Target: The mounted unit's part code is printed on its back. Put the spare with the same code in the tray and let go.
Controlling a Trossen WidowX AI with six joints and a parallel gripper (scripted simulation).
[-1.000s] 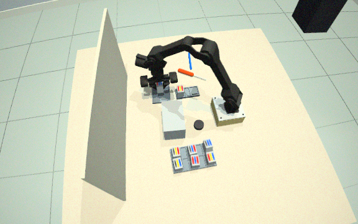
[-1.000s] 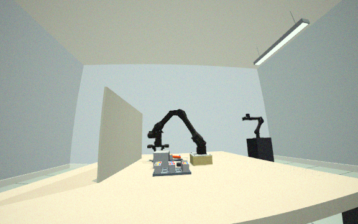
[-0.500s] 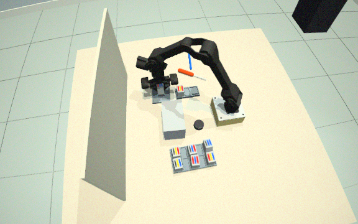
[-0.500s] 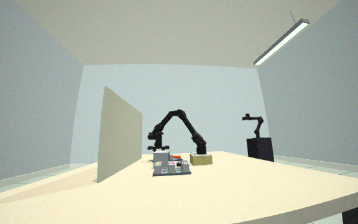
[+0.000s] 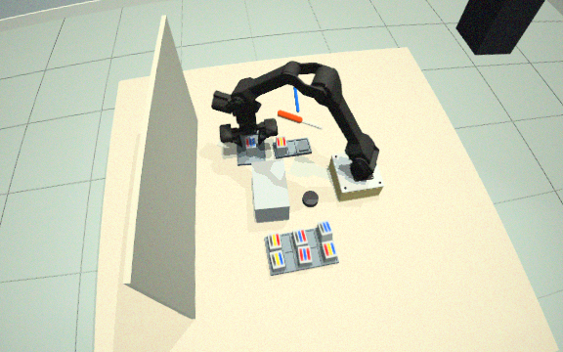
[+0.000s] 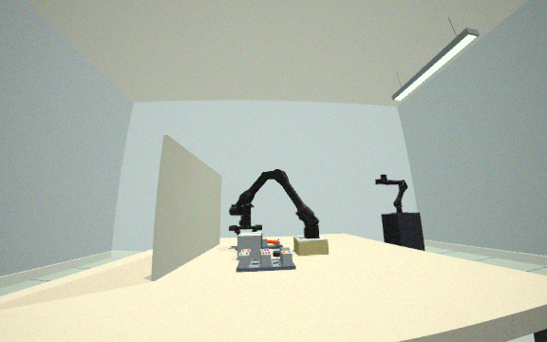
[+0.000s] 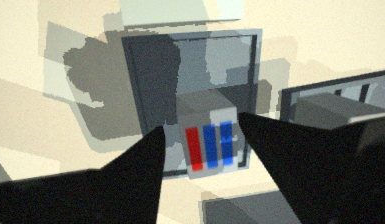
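My gripper tip is now 10 mm below the grey spare. Round my gripper tip: mounted unit 40 mm behind, 210 mm to the left, 30 mm above; then grey tray 20 mm below; then grey rack 140 mm behind, 20 mm to the left, 20 mm below.
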